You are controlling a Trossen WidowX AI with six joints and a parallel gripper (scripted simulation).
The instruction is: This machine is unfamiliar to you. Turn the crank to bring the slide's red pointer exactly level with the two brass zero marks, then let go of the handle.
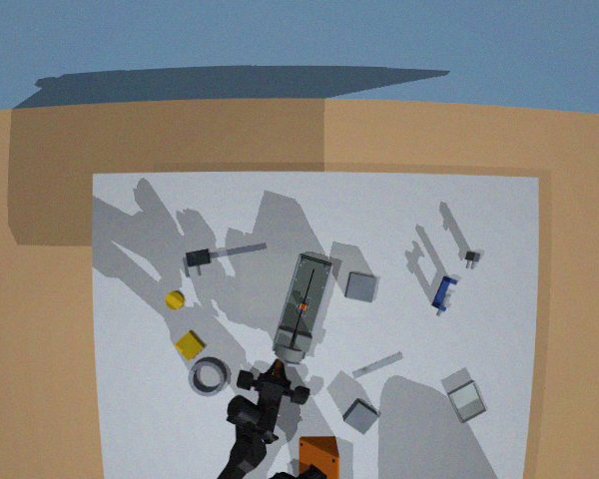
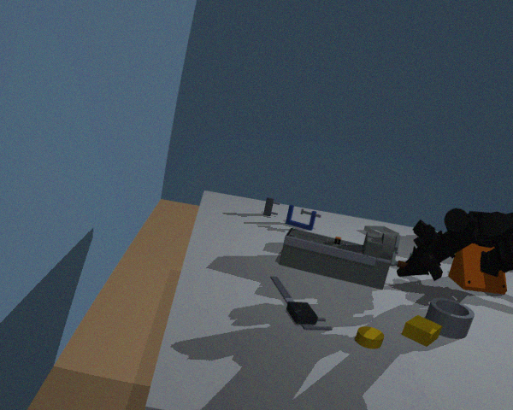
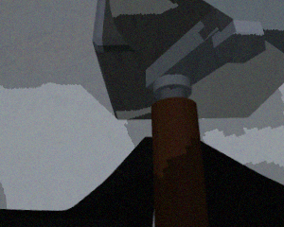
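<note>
The brown crank handle is 3 cm above my gripper tip and 2 cm behind it. Round my gripper tip: flat grey bar 28 cm to the right, 4 cm below; then red pointer 16 cm ahead, 4 cm to the right, 4 cm above; then yellow block 25 cm to the left, 2 cm below.
</note>
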